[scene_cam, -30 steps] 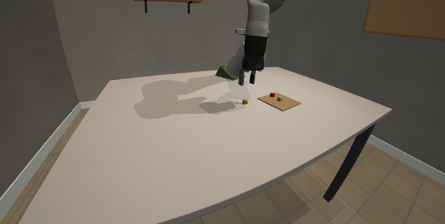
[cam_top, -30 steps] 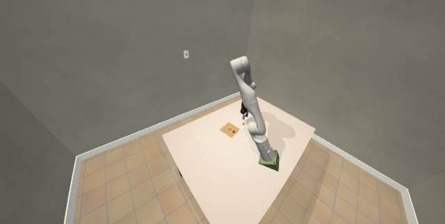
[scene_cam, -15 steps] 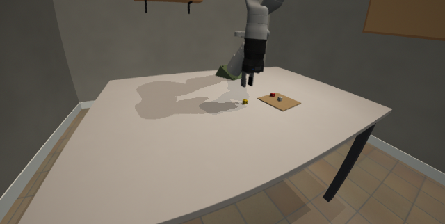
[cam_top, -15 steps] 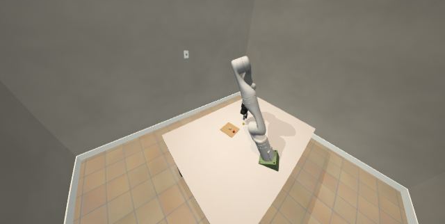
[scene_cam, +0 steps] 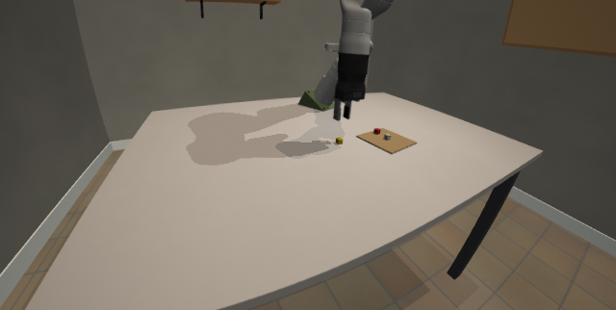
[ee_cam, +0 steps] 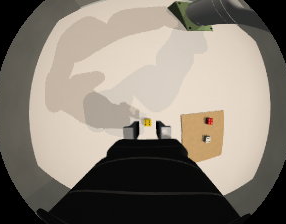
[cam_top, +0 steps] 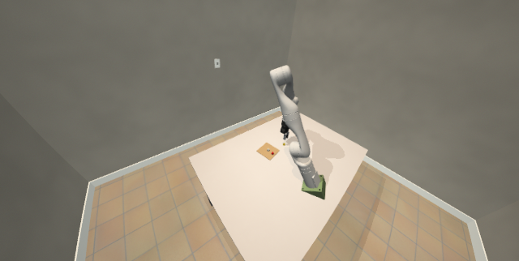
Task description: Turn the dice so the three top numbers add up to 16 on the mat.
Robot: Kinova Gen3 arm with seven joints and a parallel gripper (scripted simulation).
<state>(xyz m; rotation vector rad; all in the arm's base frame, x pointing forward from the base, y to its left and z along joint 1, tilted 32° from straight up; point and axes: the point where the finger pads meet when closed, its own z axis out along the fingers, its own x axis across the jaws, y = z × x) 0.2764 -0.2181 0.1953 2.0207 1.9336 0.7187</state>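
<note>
Right now the yellow die is 9 cm below my hand. From my hand the other things lie so: white die: 5 cm ahead, 16 cm to the left, 8 cm below; tan mat: 5 cm ahead, 16 cm to the left, 9 cm below; red die: 16 cm to the left, 8 cm below.
</note>
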